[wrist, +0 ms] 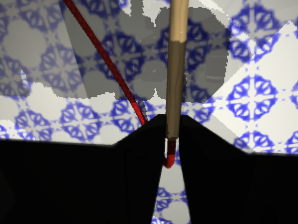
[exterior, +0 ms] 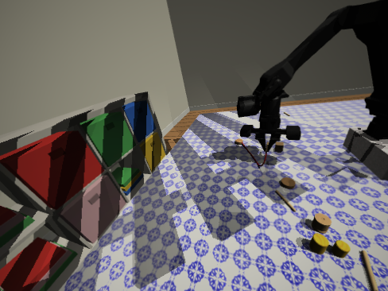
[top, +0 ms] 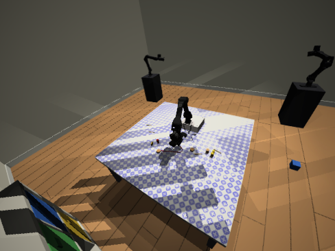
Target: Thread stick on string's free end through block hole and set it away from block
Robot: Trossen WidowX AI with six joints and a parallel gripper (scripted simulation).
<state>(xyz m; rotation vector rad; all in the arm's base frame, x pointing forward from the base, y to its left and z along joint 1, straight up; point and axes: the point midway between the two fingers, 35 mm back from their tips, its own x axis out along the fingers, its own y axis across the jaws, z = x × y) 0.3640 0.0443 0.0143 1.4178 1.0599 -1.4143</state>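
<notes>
Right now the wooden block is 10 cm to the right of my gripper tip, 8 cm behind it and 4 cm below it. Also, from my gripper tip: red cylinder: 25 cm to the right, 4 cm below, 2 cm behind; round wooden button: 18 cm to the right, 9 cm ahead, 5 cm below; yellow cube: 30 cm to the right, 5 cm below, 3 cm ahead.
</notes>
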